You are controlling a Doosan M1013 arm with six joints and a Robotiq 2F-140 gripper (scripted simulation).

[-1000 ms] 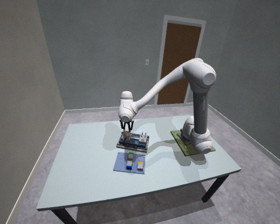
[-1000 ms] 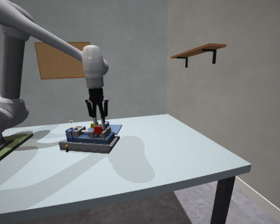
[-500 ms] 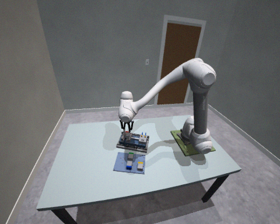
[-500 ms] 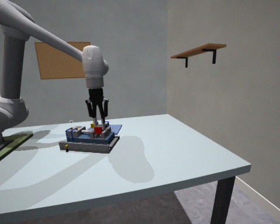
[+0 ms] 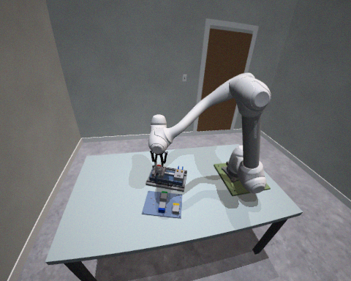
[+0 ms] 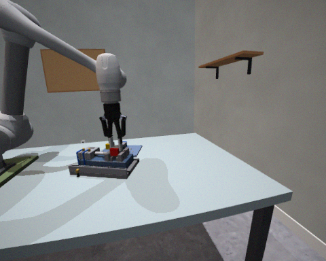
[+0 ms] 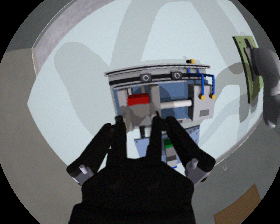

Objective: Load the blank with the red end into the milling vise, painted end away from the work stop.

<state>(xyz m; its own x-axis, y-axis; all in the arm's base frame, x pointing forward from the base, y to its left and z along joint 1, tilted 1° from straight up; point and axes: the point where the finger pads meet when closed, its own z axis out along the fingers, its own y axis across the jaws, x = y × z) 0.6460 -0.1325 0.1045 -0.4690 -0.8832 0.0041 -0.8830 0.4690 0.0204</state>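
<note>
Now: the milling vise 6 cm behind my hand, 4 cm to the left of it and 10 cm below it. From my hand the other things lie so: blue-ended blank 5 cm ahead, 29 cm to the left, 11 cm below; green-ended blank 1 cm ahead, 21 cm to the left, 11 cm below; red-ended blank 3 cm below.
</note>
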